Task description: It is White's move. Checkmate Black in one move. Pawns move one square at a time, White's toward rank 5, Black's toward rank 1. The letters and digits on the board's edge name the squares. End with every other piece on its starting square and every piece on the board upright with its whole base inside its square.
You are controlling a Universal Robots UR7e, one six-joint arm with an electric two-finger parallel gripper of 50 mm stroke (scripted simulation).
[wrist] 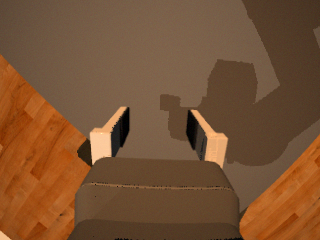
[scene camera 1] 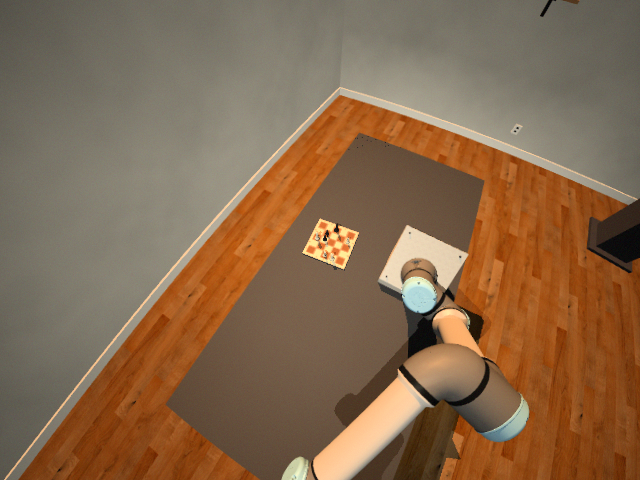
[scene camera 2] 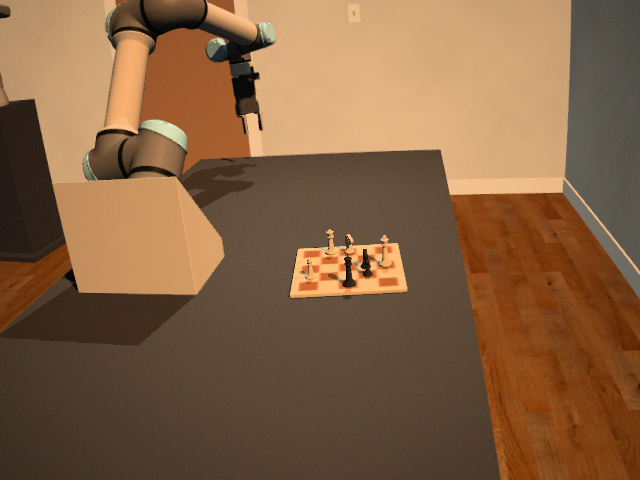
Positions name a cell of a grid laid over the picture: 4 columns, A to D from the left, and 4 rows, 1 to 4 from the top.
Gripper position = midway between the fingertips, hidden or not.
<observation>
My gripper shows in the wrist view (B3) and in scene camera 2 (B2); in scene camera 1 it is out of frame.
</observation>
